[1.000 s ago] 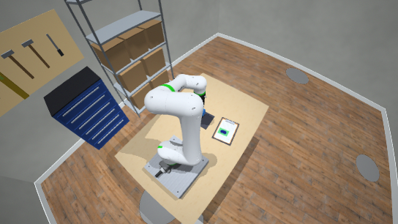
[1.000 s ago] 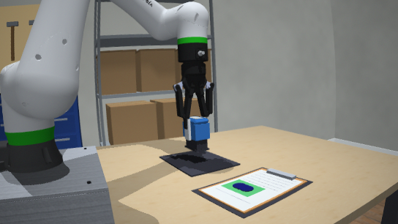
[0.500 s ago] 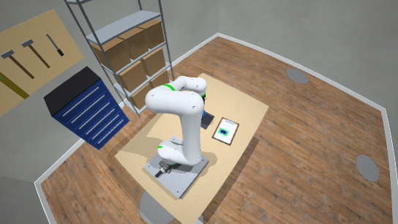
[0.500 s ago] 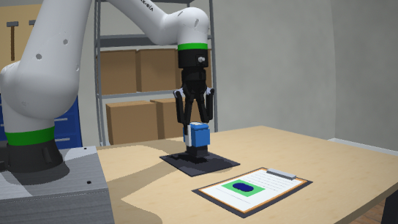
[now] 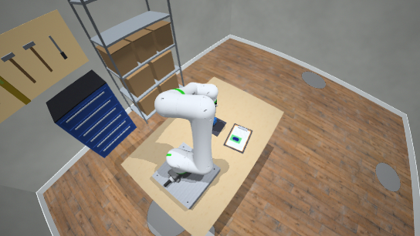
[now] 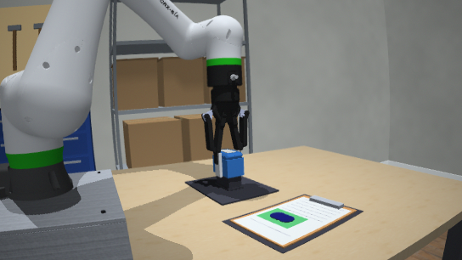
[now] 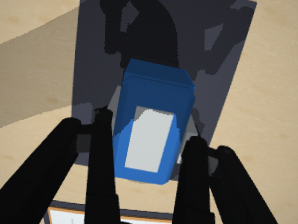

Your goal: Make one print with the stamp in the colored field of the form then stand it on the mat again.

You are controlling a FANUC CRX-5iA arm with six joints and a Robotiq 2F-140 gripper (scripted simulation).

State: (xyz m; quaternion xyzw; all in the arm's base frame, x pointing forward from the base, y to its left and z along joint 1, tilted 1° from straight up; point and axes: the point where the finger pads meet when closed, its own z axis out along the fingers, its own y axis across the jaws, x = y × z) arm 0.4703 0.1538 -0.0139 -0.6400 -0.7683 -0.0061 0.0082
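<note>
My gripper is now 2 cm above the blue stamp. Round my hand: dark mat 7 cm below; form 27 cm to the right, 7 cm ahead, 6 cm below.
</note>
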